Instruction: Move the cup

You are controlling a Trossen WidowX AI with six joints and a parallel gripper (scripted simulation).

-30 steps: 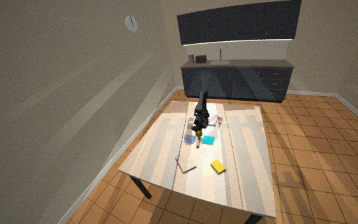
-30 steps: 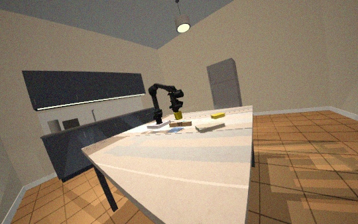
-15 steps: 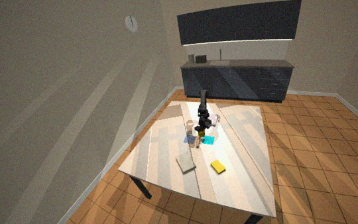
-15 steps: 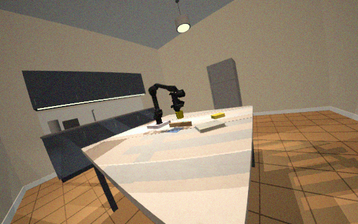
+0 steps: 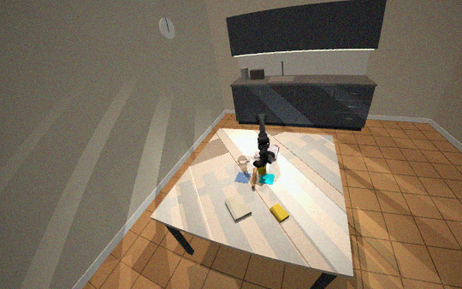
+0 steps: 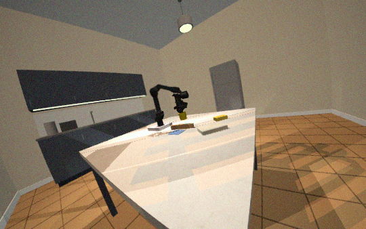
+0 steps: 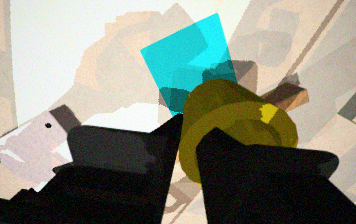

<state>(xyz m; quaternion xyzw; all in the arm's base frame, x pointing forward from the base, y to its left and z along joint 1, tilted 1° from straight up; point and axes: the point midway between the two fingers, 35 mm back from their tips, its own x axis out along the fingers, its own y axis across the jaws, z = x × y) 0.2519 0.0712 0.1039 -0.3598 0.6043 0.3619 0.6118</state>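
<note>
Now: gripper tip 110 mm above the cyan pad, 20 mm to the right of it and 20 mm short of it. From my gripper tip the other things lie so: wooden bar 90 mm below, 70 mm to the right, 30 mm ahead; then white book 330 mm ahead, 110 mm to the right, 90 mm below; then olive-yellow cup 20 mm to the right, 20 mm ahead.
</note>
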